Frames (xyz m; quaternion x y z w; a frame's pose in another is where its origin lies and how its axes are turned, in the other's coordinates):
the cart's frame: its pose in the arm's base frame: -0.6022 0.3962 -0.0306 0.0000 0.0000 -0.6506 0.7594
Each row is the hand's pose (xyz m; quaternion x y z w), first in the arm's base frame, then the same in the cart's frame.
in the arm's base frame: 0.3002 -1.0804 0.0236 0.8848 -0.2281 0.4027 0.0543
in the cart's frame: 1.5976 0.6652 0.0542 -0.8203 -0.4024 -0.3411 0.2208
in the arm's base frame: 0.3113 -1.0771 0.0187 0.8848 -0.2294 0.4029 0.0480
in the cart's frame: 1.5960 0.6767 0.0493 -0.8211 -0.4014 -0.3372 0.2257
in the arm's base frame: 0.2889 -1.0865 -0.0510 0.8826 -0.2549 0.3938 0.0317
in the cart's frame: 1.6019 0.6531 -0.0204 -0.8361 -0.3806 -0.3197 0.2321
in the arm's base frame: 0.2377 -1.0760 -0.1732 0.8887 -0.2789 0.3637 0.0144
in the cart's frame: 1.5836 0.6041 -0.1426 -0.8563 -0.3664 -0.2856 0.2257
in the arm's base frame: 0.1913 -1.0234 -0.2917 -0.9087 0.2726 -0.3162 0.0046
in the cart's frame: 1.5245 0.5663 -0.2611 -0.8674 -0.3842 -0.2371 0.2092
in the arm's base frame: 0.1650 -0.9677 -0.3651 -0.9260 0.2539 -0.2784 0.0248
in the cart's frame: 1.4655 0.5489 -0.3345 -0.8684 -0.4096 -0.1953 0.2000
